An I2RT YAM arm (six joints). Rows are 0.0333 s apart.
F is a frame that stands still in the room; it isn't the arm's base.
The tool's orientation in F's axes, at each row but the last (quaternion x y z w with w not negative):
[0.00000, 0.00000, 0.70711, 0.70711]
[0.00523, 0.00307, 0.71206, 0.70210]
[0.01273, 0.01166, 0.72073, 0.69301]
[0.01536, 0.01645, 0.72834, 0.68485]
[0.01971, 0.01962, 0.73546, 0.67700]
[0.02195, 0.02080, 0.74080, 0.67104]
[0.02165, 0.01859, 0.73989, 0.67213]
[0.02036, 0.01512, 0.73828, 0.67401]
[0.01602, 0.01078, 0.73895, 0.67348]
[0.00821, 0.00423, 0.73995, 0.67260]
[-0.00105, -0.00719, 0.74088, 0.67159]
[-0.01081, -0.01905, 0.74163, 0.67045]
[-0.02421, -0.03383, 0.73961, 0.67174]
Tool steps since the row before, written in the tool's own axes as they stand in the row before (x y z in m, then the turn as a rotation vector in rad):
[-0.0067, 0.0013, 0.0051, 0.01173, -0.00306, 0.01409]
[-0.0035, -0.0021, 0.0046, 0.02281, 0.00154, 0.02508]
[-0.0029, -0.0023, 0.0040, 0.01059, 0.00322, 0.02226]
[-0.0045, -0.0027, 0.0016, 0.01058, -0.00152, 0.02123]
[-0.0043, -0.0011, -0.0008, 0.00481, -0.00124, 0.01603]
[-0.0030, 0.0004, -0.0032, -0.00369, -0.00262, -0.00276]
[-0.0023, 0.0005, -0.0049, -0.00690, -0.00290, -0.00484]
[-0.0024, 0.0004, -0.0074, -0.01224, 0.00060, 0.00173]
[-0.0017, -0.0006, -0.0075, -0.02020, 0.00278, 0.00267]
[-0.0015, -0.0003, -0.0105, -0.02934, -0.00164, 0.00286]
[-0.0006, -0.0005, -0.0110, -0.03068, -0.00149, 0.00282]
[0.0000, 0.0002, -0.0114, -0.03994, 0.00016, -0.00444]
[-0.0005, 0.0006, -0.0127, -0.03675, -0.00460, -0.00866]
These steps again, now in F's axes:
[-0.0013, -0.0067, 0.0051, 0.00306, 0.01173, 0.01409]
[0.0022, -0.0035, 0.0046, -0.00157, 0.02271, 0.02517]
[0.0025, -0.0028, 0.0039, -0.00286, 0.01044, 0.02238]
[0.0030, -0.0043, 0.0015, 0.00182, 0.01072, 0.02114]
[0.0014, -0.0042, -0.0009, 0.00173, 0.00493, 0.01595]
[-0.0003, -0.0030, -0.0032, 0.00280, -0.00342, -0.00293]
[-0.0006, -0.0023, -0.0049, 0.00327, -0.00658, -0.00504]
[-0.0006, -0.0024, -0.0074, 0.00060, -0.01225, 0.00164]
[0.0005, -0.0016, -0.0075, -0.00080, -0.02039, 0.00259]
[0.0003, -0.0014, -0.0105, 0.00447, -0.02906, 0.00264]
[0.0007, -0.0004, -0.0110, 0.00446, -0.03041, 0.00259]
[0.0003, 0.0001, -0.0114, 0.00405, -0.03969, -0.00482]
[0.0005, -0.0003, -0.0127, 0.00881, -0.03599, -0.00860]

